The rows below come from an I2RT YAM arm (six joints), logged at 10 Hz.
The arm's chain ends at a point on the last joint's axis. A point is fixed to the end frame.
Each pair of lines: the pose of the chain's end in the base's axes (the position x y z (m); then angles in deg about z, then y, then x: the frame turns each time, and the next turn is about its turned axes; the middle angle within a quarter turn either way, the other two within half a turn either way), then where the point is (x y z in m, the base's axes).
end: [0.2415 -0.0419 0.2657 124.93 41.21 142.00]
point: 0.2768 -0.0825 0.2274
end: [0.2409 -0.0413 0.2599 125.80 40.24 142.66]
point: 0.2758 -0.0813 0.2206
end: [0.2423 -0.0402 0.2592 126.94 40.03 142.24]
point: 0.2783 -0.0791 0.2197
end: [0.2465 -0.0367 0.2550 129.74 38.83 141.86]
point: 0.2841 -0.0729 0.2145
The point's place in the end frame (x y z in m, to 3 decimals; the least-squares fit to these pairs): -0.015 -0.035 0.054
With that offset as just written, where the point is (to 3 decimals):
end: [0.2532 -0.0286 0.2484 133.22 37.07 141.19]
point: 0.293 -0.061 0.206
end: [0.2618 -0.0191 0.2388 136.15 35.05 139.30]
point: 0.303 -0.047 0.195
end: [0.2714 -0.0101 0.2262 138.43 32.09 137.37]
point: 0.313 -0.033 0.180
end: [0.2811 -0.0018 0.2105 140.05 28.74 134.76]
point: 0.323 -0.019 0.163
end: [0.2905 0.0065 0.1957 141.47 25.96 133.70]
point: 0.332 -0.007 0.146
